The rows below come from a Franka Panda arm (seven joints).
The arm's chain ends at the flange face. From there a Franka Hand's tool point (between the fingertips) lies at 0.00 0.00 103.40 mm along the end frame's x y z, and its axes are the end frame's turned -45 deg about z.
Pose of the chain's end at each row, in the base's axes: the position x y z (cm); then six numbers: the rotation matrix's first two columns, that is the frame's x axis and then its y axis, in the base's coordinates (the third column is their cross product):
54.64 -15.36 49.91 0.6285 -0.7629 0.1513 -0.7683 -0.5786 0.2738
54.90 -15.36 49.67 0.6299 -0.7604 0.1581 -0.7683 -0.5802 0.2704
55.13 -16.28 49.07 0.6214 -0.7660 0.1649 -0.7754 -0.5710 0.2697
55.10 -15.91 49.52 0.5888 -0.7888 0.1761 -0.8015 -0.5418 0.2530
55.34 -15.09 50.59 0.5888 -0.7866 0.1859 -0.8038 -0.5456 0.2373
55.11 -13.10 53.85 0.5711 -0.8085 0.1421 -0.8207 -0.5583 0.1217
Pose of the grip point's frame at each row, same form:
53.39 -18.34 40.09 0.9877 -0.1303 -0.0866 -0.0989 -0.9486 0.3006
53.72 -18.38 39.85 0.9887 -0.1274 -0.0794 -0.0979 -0.9479 0.3030
53.97 -19.34 39.26 0.9877 -0.1379 -0.0741 -0.1089 -0.9454 0.3073
54.02 -18.91 39.68 0.9831 -0.1747 -0.0544 -0.1504 -0.9409 0.3034
54.46 -18.08 40.73 0.9847 -0.1704 -0.0363 -0.1520 -0.9420 0.2992
54.91 -15.02 43.69 0.9842 -0.1769 0.0144 -0.1765 -0.9665 0.1865

